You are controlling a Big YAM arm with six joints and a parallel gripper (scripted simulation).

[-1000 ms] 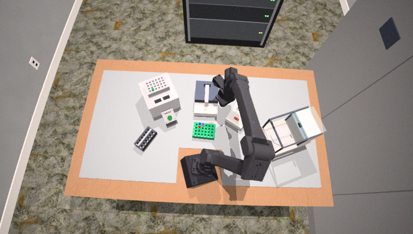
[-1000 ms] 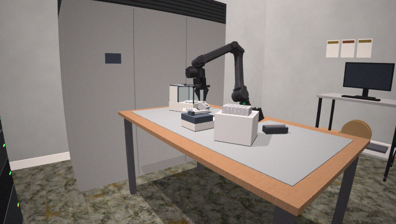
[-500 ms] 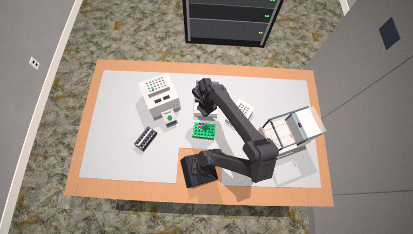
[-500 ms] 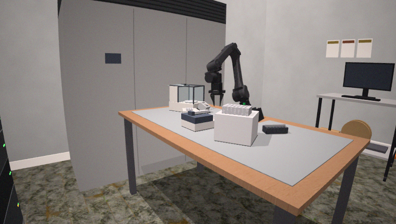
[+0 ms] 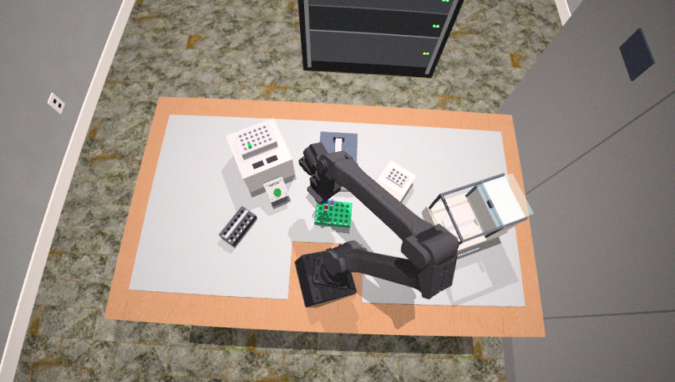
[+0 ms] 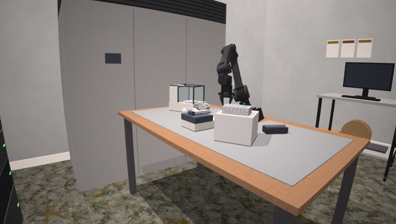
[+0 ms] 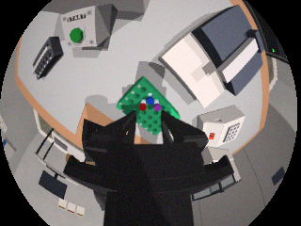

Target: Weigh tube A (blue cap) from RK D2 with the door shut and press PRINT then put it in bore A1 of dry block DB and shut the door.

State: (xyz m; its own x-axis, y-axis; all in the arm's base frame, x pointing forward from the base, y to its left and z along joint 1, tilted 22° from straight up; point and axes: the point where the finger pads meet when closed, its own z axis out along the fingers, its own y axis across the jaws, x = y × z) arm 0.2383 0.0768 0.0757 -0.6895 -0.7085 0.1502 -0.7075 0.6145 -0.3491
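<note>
My hand is 9 cm above the green rack RK, 3 cm to the left of it and 3 cm past it. The rest, counted from my hand: black magnet block: 30 cm to the left, 12 cm behind, 9 cm below; white print key: 33 cm to the right, 9 cm behind, 4 cm below; dry block DB: 24 cm to the right, 9 cm ahead, 8 cm below.
</note>
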